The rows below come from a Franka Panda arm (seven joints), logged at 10 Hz.
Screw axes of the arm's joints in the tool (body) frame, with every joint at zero. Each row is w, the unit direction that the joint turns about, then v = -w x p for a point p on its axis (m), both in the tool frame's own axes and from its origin. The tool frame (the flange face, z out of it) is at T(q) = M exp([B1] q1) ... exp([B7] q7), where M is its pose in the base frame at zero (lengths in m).
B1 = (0, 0, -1, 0, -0.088, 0)
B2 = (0, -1, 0, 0.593, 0, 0.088)
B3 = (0, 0, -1, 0, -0.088, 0)
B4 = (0, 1, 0, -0.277, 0, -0.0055)
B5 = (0, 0, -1, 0, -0.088, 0)
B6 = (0, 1, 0, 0.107, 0, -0.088)
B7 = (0, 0, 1, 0, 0, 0)
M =
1 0 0 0.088
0 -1 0 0
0 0 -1 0.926
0 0 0 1
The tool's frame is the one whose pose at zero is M.
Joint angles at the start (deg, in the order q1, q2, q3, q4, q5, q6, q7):
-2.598 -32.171 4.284 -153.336 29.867 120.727 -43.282
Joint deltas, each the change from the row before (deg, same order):
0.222 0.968 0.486 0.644 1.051 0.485 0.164
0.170 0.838 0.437 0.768 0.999 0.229 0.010
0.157 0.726 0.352 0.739 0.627 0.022 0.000
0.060 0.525 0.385 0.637 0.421 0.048 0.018
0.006 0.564 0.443 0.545 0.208 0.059 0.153
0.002 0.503 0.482 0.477 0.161 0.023 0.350
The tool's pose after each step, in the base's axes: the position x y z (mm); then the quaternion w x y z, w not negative. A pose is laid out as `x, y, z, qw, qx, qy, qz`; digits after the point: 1 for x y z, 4 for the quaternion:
367.4, 38.0, 412.3, 0.1934, -0.9483, -0.2409, -0.0730
371.9, 42.6, 413.5, 0.1984, -0.9472, -0.2403, -0.0753
375.8, 46.7, 414.8, 0.2018, -0.9462, -0.2413, -0.0761
378.9, 50.1, 416.5, 0.2034, -0.9454, -0.2428, -0.0773
381.7, 53.5, 417.0, 0.2037, -0.9450, -0.2440, -0.0767
384.0, 57.1, 417.3, 0.2038, -0.9451, -0.2440, -0.0751

